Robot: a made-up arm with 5 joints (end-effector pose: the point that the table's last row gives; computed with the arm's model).
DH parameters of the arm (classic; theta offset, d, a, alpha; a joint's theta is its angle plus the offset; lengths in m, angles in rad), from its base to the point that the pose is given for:
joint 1: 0 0.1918 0 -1.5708
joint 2: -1.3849 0 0.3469 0
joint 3: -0.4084 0 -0.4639 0
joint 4: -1.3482 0 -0.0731 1.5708
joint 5: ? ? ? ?
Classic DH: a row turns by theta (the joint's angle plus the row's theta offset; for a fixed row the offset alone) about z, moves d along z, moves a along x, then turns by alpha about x.
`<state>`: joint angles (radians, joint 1 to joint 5).
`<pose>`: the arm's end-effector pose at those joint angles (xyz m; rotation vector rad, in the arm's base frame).
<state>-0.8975 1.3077 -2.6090 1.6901 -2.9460</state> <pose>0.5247 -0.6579 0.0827 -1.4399 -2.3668 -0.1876</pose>
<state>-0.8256 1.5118 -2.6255 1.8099 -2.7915</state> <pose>0.5368 -0.5818 -0.0784 -1.3624 -2.0443 -0.2100</pose>
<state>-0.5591 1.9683 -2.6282 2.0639 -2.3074</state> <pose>0.4814 -0.3012 -0.3816 -1.1176 -1.3359 0.2020</pose>
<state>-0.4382 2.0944 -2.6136 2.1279 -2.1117</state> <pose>0.4352 -0.2039 -0.4457 -1.0393 -1.1519 0.4699</pose>
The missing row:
joint 5: 3.1416 0.0933 0 0
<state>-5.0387 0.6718 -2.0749 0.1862 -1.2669</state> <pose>0.2688 0.7942 0.4804 0.7957 2.4410 1.7882</pose>
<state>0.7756 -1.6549 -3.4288 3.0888 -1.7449</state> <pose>-0.4817 -0.4723 0.0725 0.4211 1.3120 1.8880</pose>
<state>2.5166 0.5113 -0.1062 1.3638 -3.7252</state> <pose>-0.0265 0.0191 -0.0517 1.5739 -0.0326 1.5815</pose>
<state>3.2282 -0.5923 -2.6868 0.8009 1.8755</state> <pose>0.2996 0.0260 1.0631 -0.6074 -0.4876 1.8792</pose>
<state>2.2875 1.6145 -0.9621 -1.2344 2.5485</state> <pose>-0.1687 0.1936 -0.3466 -2.6695 0.3504 0.6042</pose>
